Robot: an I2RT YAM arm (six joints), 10 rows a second.
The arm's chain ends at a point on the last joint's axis. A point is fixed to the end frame.
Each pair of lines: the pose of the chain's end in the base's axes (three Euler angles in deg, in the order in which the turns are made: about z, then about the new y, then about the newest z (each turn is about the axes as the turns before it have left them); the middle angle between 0 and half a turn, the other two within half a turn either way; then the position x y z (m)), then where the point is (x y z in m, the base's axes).
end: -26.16 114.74 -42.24 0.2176 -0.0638 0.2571
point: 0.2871 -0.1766 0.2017
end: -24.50 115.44 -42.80 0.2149 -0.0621 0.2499
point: 0.2873 -0.1727 0.1938
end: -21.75 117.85 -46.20 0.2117 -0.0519 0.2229
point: 0.2888 -0.1588 0.1658
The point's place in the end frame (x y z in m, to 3 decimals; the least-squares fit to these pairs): 0.050 -0.050 0.125
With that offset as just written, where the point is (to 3 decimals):
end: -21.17 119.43 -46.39 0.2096 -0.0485 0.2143
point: 0.286 -0.154 0.154
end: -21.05 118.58 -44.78 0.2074 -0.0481 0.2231
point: 0.284 -0.153 0.163
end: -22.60 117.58 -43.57 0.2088 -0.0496 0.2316
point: 0.283 -0.157 0.172
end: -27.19 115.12 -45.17 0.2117 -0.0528 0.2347
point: 0.280 -0.167 0.182
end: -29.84 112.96 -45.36 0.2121 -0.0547 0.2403
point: 0.277 -0.173 0.192
